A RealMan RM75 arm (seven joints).
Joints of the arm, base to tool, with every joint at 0 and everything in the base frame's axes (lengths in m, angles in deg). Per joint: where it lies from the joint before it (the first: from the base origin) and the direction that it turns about. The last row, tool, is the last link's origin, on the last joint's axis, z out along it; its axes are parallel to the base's.
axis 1: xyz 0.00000 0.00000 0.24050 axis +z
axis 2: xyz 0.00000 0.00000 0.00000 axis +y
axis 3: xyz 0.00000 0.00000 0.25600 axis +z
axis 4: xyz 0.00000 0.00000 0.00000 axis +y
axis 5: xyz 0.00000 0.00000 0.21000 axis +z
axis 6: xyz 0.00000 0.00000 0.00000 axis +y
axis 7: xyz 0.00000 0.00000 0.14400 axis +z
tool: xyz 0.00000 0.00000 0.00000
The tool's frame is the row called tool.
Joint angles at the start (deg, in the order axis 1, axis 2, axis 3, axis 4, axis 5, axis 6, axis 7):
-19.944, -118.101, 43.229, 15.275, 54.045, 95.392, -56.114
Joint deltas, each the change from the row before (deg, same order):
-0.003, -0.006, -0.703, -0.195, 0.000, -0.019, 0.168
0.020, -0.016, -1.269, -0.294, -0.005, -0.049, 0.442
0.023, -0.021, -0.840, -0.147, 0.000, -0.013, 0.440
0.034, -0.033, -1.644, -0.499, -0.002, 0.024, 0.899
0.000, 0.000, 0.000, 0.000, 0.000, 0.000, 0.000
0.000, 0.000, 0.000, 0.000, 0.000, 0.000, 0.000
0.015, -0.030, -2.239, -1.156, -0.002, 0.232, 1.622
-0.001, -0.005, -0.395, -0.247, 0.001, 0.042, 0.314
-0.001, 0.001, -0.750, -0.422, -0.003, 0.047, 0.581
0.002, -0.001, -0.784, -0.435, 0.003, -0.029, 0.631
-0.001, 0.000, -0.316, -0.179, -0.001, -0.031, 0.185
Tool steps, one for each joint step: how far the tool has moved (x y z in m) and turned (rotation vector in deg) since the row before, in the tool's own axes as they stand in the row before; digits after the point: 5 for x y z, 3 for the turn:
0.00089, -0.00133, -0.00094, 0.612, 0.409, 0.176
0.00172, -0.00245, -0.00176, 1.115, 0.741, 0.495
0.00123, -0.00157, -0.00111, 0.708, 0.508, 0.502
0.00186, -0.00287, -0.00256, 1.453, 0.956, 0.853
0.00000, 0.00000, 0.00000, 0.000, 0.000, 0.000
0.00000, 0.00000, 0.00000, 0.000, 0.000, 0.000
0.00139, -0.00320, -0.00420, 2.047, 1.268, 1.176
0.00011, -0.00053, -0.00078, 0.380, 0.209, 0.199
0.00036, -0.00116, -0.00139, 0.727, 0.390, 0.409
0.00024, -0.00134, -0.00144, 0.818, 0.352, 0.451
0.00006, -0.00058, -0.00057, 0.347, 0.129, 0.109

